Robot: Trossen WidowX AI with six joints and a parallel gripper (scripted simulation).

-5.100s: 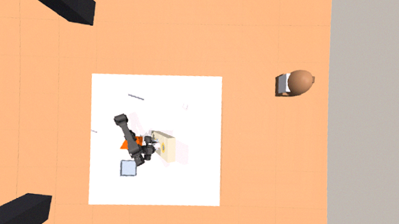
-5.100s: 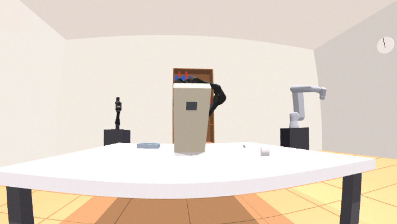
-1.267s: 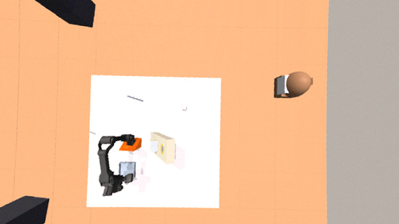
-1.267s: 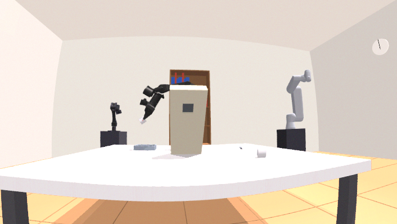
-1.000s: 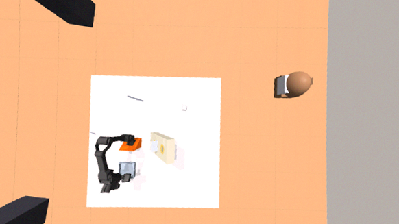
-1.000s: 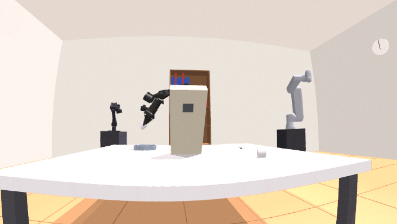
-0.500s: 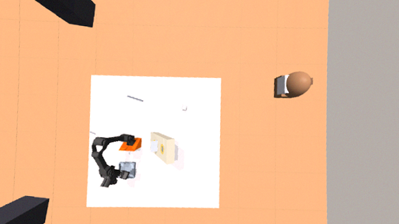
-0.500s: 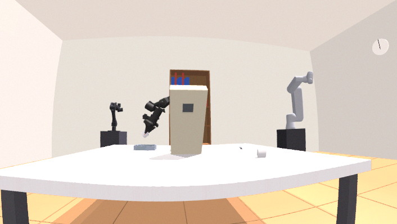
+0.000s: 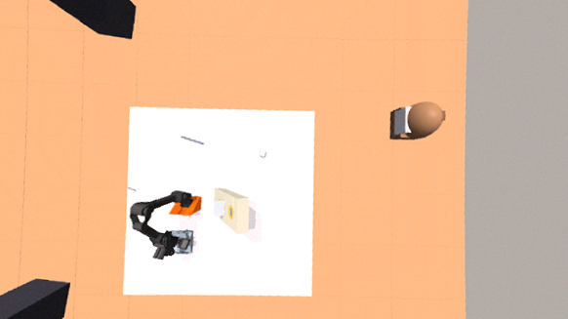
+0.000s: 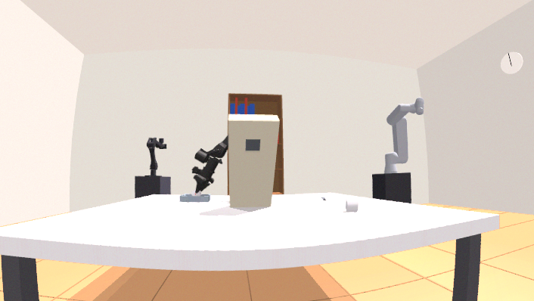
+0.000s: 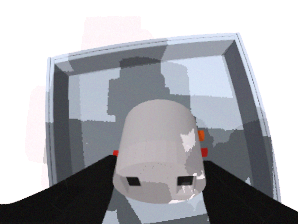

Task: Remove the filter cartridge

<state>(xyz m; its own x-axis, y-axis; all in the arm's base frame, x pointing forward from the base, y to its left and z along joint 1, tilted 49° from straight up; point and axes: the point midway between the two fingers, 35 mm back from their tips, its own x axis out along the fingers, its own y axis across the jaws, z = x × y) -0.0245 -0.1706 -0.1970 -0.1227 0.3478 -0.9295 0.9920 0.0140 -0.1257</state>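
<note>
My gripper tip is now right at the white round filter cartridge. Round my gripper tip: small white cylinder (680 mm to the left, 470 mm ahead, 20 mm below); grey square tray (40 mm below, 10 mm to the right).
</note>
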